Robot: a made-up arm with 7 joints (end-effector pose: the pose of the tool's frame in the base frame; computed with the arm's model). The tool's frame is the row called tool.
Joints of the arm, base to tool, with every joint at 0 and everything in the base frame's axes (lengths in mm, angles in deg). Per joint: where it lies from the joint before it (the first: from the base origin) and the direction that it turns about. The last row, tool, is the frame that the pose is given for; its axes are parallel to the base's.
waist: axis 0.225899 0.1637 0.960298 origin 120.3 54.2 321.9
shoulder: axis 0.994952 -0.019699 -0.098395 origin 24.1 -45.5 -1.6
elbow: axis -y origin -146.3 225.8 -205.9
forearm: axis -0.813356 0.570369 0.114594 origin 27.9 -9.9 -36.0
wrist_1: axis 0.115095 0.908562 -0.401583 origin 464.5 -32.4 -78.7
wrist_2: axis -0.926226 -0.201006 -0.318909 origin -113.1 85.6 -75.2
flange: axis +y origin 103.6 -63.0 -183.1
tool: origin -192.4 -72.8 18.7
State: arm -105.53 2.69 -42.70 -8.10 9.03 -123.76 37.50
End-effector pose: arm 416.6 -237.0 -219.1 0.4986 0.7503 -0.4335 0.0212
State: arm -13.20 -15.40 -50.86 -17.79 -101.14 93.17 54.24
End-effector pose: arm 133.4 -61.6 -440.8 0.6964 -0.3422 -0.2915 -0.5594
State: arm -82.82 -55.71 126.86 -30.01 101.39 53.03 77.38
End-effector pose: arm 142.5 557.3 153.0 0.4820 -0.3315 0.2796 -0.7613
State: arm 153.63 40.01 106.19 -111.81 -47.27 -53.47 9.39
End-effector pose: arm 734.3 -100.8 353.2 0.1937 -0.7336 0.3776 0.5309
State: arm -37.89 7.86 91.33 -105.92 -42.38 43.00 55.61
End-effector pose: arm -64.7 196.8 475.1 0.3063 0.3580 -0.8709 0.1395
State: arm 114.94 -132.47 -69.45 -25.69 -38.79 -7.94 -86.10
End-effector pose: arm 1221.8 467.9 356.0 0.0010 -0.0668 0.7261 -0.6844
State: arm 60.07 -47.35 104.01 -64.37 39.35 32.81 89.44
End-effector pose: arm -101.0 -182.2 463.3 0.6615 -0.1383 -0.0718 0.7335
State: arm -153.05 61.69 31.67 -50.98 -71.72 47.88 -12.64
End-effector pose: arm -330.8 -37.2 604.0 0.7730 0.3921 0.4572 0.1990
